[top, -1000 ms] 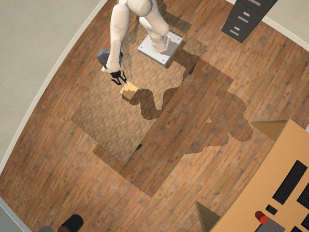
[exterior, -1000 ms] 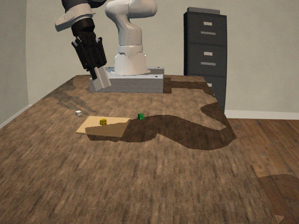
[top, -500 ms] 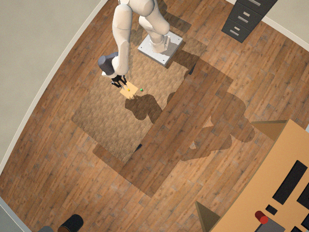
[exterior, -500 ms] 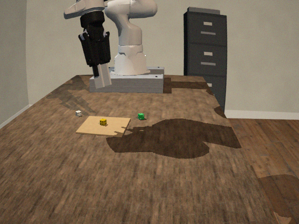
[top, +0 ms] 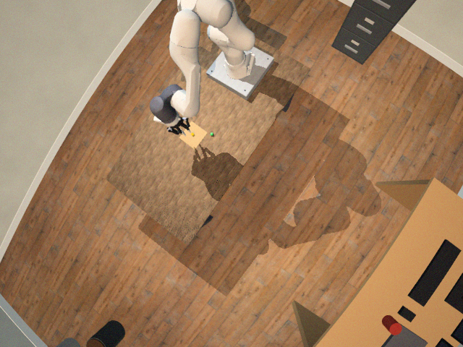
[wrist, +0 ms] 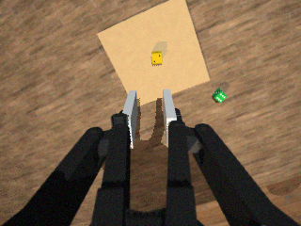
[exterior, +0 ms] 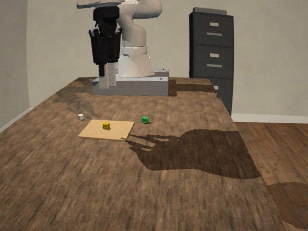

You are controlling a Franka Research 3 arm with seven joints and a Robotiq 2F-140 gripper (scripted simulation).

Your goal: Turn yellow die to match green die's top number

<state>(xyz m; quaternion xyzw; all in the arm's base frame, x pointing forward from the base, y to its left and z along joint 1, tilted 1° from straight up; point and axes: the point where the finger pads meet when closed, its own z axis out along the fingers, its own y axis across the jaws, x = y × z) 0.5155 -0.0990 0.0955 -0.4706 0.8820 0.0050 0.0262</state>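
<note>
Right now the yellow die is 15 cm below my hand, 1 cm to the right of it and 1 cm behind it. From my hand the other things lie so: white die (16 cm below, 11 cm behind, 10 cm to the right); tan mat (16 cm below, 1 cm to the right, 1 cm behind); green die (16 cm below, 11 cm to the left, 6 cm behind).
</note>
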